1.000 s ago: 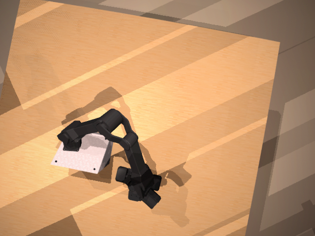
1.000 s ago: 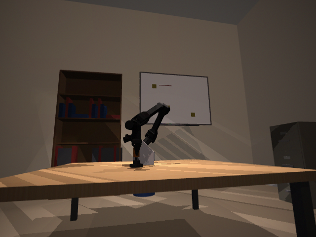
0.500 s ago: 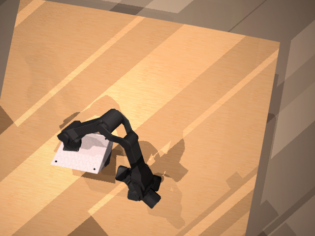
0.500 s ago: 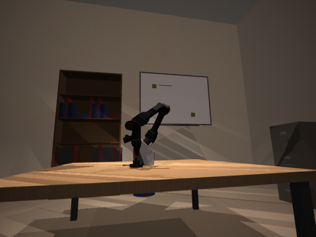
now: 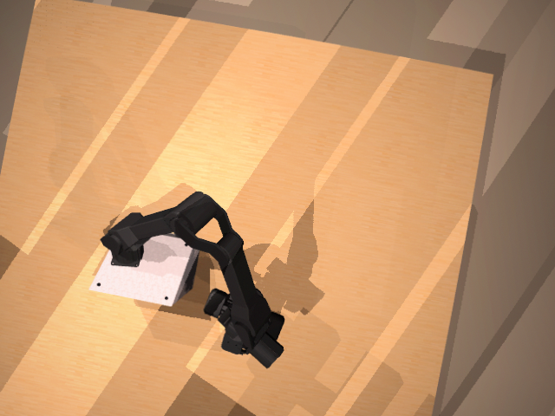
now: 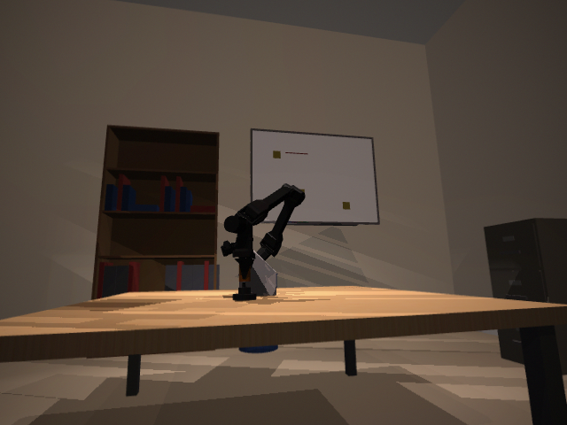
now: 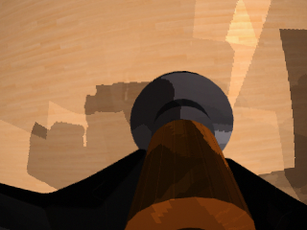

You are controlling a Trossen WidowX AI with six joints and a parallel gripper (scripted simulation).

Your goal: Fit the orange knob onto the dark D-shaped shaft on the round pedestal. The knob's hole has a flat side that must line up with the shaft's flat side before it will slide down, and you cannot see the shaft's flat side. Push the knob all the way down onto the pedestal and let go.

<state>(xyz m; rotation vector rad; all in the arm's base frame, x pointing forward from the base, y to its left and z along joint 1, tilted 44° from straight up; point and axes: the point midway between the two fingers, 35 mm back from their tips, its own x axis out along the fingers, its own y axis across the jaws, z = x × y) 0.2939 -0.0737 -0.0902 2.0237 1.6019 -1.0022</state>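
Right now the orange knob is 2 cm above my gripper tip. From my gripper tip the other things lie so: dark round pedestal (4 cm below).
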